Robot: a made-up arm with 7 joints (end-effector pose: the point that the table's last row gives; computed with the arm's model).
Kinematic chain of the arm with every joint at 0, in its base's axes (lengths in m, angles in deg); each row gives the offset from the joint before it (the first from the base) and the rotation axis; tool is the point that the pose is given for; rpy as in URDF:
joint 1: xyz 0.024 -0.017 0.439 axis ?
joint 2: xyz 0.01 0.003 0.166 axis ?
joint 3: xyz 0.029 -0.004 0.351 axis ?
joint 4: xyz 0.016 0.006 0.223 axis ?
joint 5: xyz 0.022 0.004 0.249 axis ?
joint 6: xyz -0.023 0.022 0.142 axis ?
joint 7: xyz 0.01 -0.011 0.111 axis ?
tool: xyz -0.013 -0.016 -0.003 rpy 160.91 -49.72 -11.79
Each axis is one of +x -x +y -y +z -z.
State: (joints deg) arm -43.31 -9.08 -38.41 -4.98 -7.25 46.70 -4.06
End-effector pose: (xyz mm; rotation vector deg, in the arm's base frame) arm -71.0 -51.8 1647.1 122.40 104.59 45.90
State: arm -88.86 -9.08 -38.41 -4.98 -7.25 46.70 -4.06
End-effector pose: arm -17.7 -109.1 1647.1 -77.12 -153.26 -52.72
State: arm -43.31 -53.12 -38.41 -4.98 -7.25 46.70 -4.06
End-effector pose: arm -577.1 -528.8 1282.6 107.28 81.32 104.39
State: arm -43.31 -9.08 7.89 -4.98 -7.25 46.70 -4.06
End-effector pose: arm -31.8 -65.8 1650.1 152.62 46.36 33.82
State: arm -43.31 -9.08 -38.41 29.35 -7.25 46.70 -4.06
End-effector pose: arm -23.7 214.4 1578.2 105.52 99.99 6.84
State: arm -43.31 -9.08 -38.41 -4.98 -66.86 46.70 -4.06
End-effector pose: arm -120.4 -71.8 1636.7 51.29 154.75 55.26
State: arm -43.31 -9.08 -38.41 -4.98 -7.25 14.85 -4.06
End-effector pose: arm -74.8 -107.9 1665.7 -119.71 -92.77 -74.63
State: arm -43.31 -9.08 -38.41 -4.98 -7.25 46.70 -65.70
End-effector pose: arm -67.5 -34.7 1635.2 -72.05 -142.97 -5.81
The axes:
joint 1: -z
joint 2: +y
joint 3: -z
joint 4: +y
joint 5: -z
joint 6: +y
joint 7: -z

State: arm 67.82 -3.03 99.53 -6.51 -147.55 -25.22 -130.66
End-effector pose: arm 2.2 18.6 1682.1 -101.12 -123.63 -71.03
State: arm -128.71 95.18 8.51 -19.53 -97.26 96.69 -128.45
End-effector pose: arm -626.6 632.6 579.4 -45.93 -11.32 -137.43
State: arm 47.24 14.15 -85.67 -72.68 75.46 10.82 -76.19
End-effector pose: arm -172.1 -465.7 1322.6 -88.55 19.27 -107.45
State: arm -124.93 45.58 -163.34 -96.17 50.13 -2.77 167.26
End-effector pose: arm -261.0 695.7 650.9 25.54 53.64 13.08
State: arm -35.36 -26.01 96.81 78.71 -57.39 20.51 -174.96
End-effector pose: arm 107.4 -568.9 1199.1 29.39 -52.24 -67.21
